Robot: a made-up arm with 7 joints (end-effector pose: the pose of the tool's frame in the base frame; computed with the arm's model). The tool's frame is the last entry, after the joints.
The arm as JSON. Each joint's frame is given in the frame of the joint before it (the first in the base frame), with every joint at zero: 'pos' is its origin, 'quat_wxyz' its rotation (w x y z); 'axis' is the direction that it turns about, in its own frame. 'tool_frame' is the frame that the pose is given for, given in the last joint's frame.
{
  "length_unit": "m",
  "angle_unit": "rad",
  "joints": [
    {
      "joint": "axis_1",
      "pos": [
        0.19,
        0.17,
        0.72
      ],
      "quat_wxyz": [
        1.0,
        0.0,
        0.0,
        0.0
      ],
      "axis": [
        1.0,
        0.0,
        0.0
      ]
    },
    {
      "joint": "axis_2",
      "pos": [
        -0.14,
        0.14,
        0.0
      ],
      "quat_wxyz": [
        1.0,
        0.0,
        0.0,
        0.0
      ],
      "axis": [
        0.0,
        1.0,
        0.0
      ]
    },
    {
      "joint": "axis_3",
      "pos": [
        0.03,
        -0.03,
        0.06
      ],
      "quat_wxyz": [
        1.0,
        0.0,
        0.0,
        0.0
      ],
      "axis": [
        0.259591,
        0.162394,
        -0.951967
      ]
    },
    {
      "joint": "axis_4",
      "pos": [
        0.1,
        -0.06,
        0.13
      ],
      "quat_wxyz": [
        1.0,
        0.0,
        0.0,
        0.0
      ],
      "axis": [
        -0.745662,
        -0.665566,
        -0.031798
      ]
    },
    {
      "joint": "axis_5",
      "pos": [
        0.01,
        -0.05,
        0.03
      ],
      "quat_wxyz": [
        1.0,
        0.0,
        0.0,
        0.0
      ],
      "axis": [
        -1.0,
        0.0,
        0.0
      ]
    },
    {
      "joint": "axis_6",
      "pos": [
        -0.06,
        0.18,
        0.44
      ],
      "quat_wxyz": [
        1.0,
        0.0,
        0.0,
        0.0
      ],
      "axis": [
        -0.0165,
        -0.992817,
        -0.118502
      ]
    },
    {
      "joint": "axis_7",
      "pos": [
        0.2,
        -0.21,
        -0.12
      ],
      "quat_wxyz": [
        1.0,
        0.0,
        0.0,
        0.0
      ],
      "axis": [
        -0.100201,
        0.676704,
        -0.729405
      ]
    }
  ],
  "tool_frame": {
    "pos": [
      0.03,
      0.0,
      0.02
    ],
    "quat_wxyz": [
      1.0,
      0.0,
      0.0,
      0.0
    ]
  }
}
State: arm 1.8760 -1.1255 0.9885 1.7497 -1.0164 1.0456 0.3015
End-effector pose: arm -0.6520 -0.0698 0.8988 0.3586 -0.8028 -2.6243
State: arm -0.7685 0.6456 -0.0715 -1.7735 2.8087 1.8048 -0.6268
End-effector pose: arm 0.1908 0.8586 0.7372 0.4319 -0.5323 2.0485
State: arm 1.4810 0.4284 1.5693 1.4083 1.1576 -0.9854 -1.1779
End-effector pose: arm 0.2088 0.1586 0.7258 -0.1627 1.5438 0.5110
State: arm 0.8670 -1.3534 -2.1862 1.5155 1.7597 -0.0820 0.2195
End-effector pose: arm 0.0362 0.5727 0.7879 0.2517 1.7461 1.3336
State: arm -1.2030 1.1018 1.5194 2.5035 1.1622 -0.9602 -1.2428
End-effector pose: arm 0.0464 0.0835 0.7524 1.5484 -1.2366 0.3695
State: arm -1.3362 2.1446 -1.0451 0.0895 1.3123 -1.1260 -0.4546
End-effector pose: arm 0.2621 0.1387 0.4621 -0.9253 2.6927 0.4249
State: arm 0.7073 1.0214 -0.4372 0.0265 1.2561 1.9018 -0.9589
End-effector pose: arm 0.2933 0.4002 1.3726 0.3934 -2.4094 1.3093
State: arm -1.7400 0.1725 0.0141 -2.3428 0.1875 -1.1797 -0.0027
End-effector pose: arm 0.2584 0.1986 0.7984 0.9946 1.9189 -0.6998
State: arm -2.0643 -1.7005 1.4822 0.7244 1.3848 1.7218 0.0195
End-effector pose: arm -0.1183 0.6186 0.3646 1.5658 1.7424 -0.5288
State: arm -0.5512 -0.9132 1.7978 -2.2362 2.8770 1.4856 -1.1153
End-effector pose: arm -0.2843 0.3602 1.2560 -1.1149 -2.3456 0.9299
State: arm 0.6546 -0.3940 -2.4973 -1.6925 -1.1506 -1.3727 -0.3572
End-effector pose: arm 0.1192 0.2950 1.0801 0.1328 2.4445 1.0016
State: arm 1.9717 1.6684 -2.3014 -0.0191 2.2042 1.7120 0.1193
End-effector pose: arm -0.2404 -0.0238 0.5277 -0.6909 2.0891 1.2906
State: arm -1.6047 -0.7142 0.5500 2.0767 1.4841 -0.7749 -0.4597
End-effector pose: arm 0.1786 0.3869 0.6750 1.2074 1.6210 1.3366
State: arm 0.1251 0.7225 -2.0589 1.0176 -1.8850 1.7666 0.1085
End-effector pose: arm 0.7910 0.5772 1.0740 2.2801 0.3715 0.2779
